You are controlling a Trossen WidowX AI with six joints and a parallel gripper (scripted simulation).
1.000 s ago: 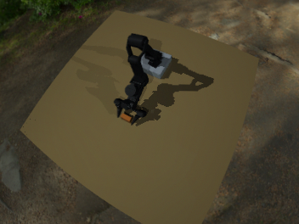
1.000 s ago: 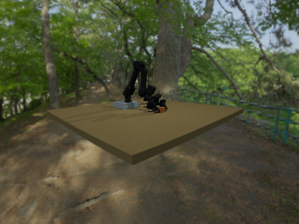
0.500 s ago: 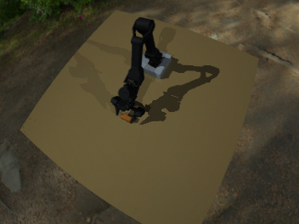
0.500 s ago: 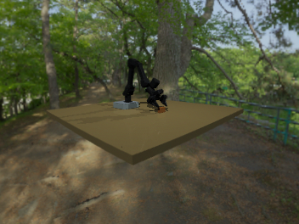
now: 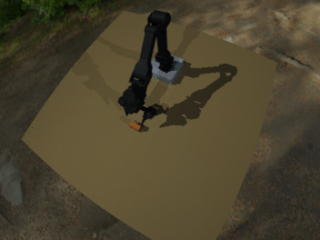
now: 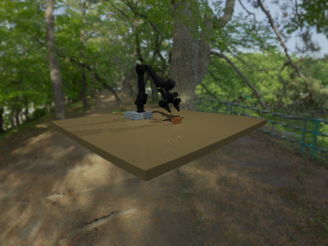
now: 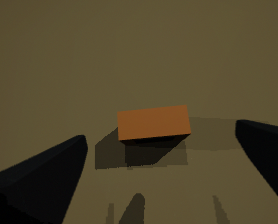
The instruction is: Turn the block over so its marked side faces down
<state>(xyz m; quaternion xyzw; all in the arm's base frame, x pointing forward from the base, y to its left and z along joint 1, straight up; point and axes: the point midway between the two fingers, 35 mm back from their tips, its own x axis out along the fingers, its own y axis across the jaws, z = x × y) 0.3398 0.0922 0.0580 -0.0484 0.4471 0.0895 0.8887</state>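
The orange block lies 60 mm below my gripper tip and 10 mm ahead of it.
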